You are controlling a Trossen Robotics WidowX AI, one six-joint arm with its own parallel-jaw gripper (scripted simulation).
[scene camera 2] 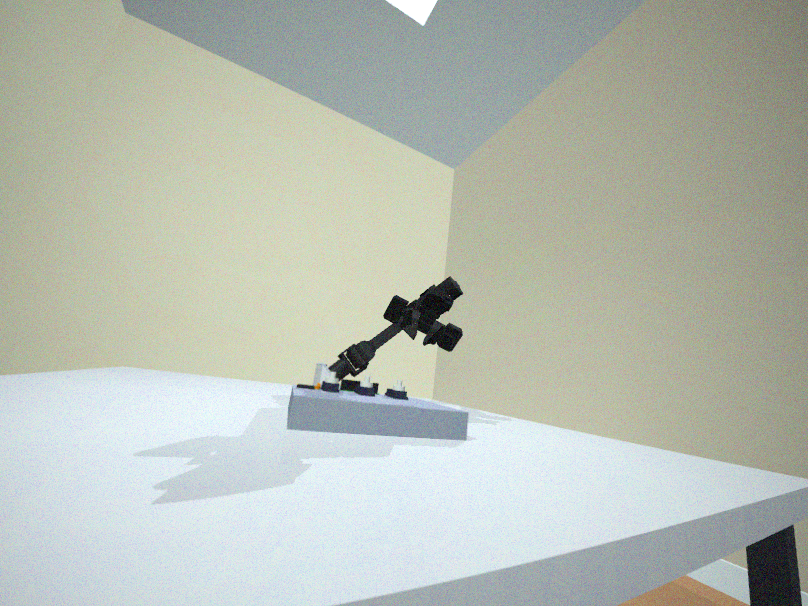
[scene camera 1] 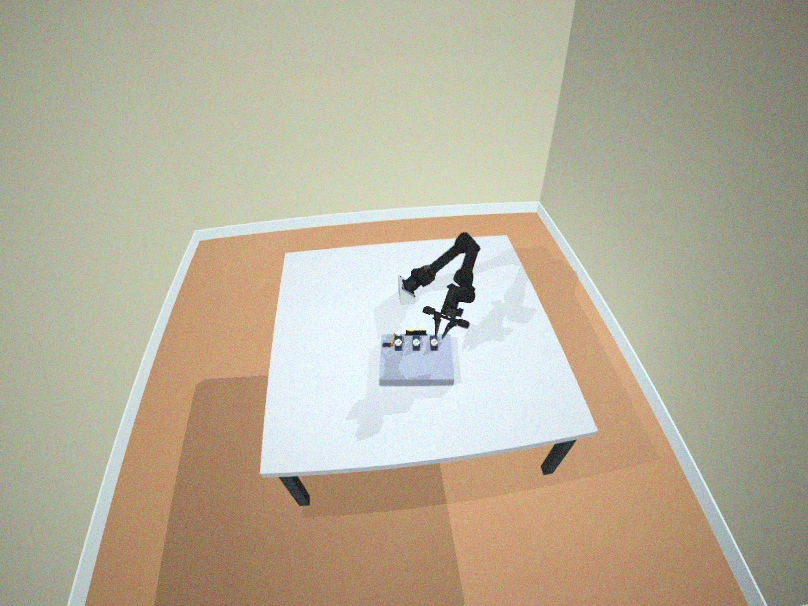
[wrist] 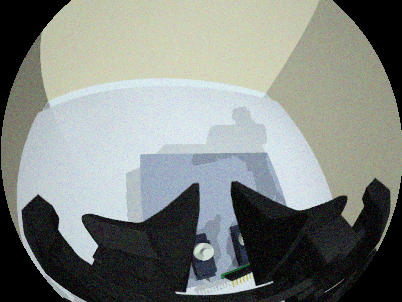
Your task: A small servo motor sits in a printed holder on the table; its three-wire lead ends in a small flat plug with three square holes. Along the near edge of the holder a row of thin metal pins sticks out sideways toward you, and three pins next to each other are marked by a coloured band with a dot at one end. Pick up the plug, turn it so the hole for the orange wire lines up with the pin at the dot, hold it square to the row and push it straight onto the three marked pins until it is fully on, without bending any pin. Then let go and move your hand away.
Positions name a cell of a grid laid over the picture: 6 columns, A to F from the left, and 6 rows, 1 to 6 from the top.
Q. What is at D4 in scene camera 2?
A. My gripper.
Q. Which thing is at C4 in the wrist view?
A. A grey holder.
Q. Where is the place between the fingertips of my gripper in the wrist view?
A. D4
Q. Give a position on a grey holder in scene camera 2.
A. C5
